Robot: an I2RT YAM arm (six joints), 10 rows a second.
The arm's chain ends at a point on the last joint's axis. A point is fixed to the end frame.
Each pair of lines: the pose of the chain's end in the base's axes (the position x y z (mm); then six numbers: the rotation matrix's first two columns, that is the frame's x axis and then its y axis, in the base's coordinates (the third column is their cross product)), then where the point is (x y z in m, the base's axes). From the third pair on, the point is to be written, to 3 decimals.
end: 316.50, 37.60, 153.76, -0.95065, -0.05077, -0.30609, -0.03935, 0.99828, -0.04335
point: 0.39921 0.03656 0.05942
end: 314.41, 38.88, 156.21, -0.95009, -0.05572, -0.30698, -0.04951, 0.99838, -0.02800
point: 0.39713 0.04014 0.06188
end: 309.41, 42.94, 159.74, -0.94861, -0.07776, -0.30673, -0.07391, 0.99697, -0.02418
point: 0.392 0.047 0.065
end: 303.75, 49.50, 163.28, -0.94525, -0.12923, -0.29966, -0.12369, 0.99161, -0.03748
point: 0.386 0.056 0.068
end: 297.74, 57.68, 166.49, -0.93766, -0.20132, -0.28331, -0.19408, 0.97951, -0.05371
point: 0.378 0.068 0.070
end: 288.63, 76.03, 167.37, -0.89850, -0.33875, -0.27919, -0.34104, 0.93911, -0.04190
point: 0.365 0.099 0.071
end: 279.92, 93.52, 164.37, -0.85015, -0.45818, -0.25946, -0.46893, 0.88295, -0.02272
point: 0.350 0.128 0.066
